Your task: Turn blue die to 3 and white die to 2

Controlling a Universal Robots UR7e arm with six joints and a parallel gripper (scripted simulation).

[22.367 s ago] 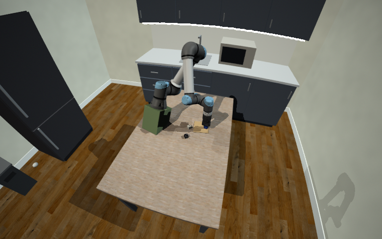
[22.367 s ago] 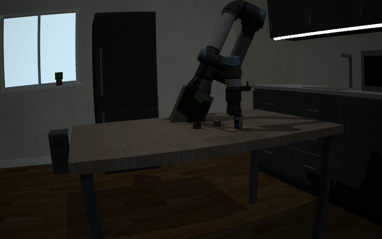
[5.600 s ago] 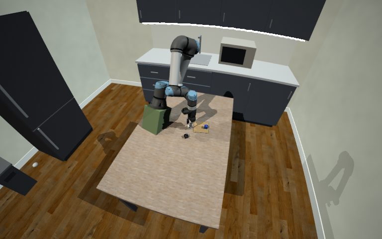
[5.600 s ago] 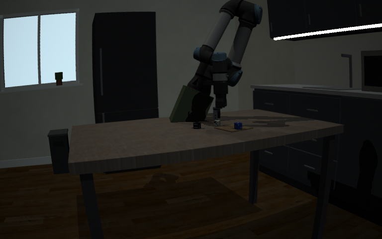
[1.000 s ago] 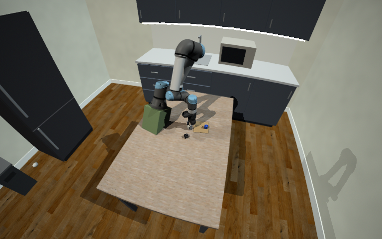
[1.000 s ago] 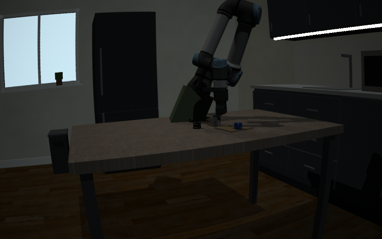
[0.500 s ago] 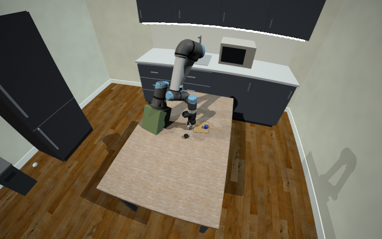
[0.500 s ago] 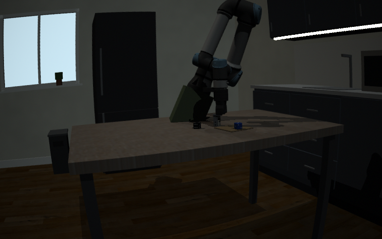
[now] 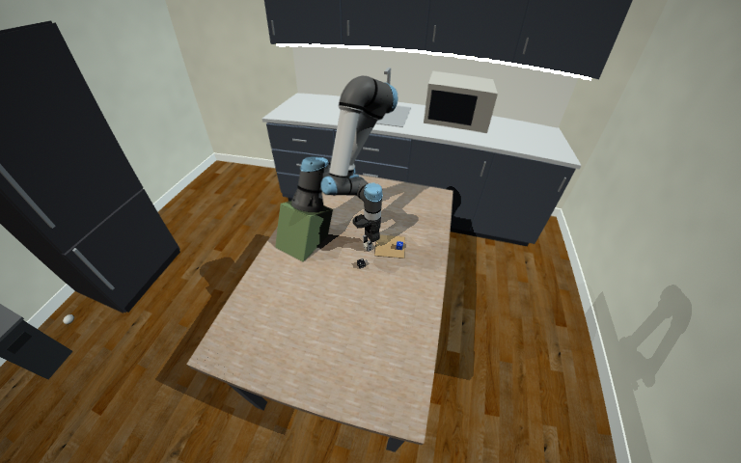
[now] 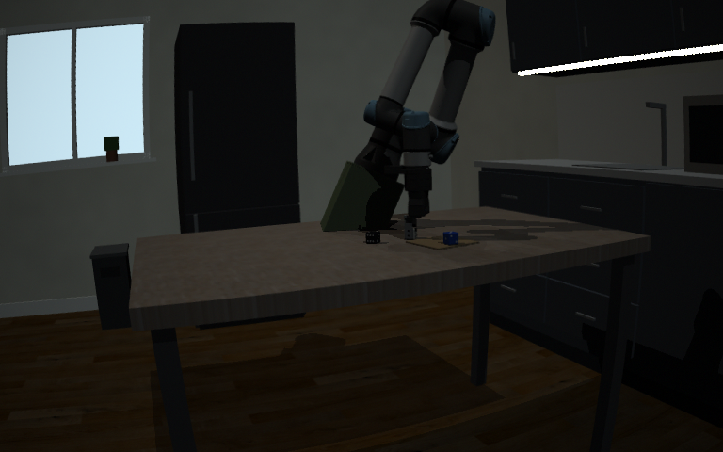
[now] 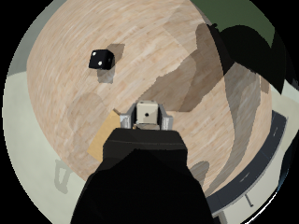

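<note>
The black die is 110 mm to the right of my hand, 20 mm ahead of it and 10 mm below it. From my hand the other things lie so: white die 10 mm below; then blue die 140 mm ahead, 60 mm to the left; then tan mat 100 mm ahead, 50 mm to the left, 20 mm below.
</note>
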